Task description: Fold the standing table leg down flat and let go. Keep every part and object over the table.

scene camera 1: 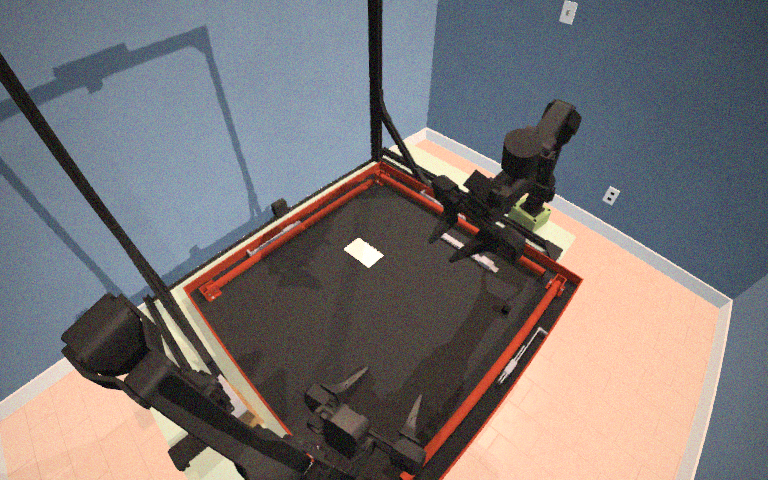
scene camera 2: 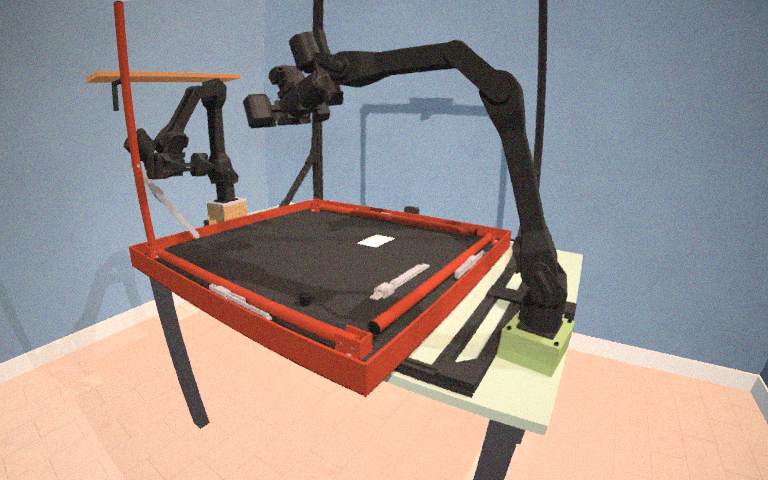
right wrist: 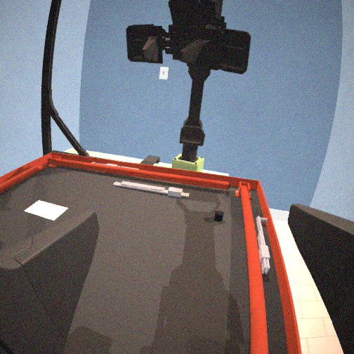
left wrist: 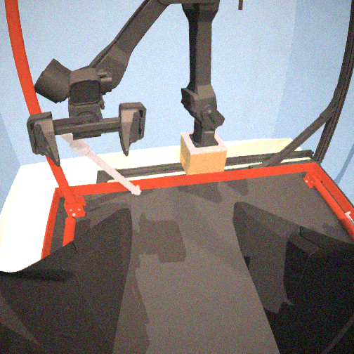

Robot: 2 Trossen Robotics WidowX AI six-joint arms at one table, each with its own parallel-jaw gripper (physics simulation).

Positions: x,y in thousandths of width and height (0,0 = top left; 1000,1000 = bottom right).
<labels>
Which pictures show the left gripper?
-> Scene camera 1, scene camera 2, the right wrist view and the left wrist view: all of them.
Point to a red-rimmed table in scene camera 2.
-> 471,786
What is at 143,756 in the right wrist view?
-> The right gripper.
</labels>
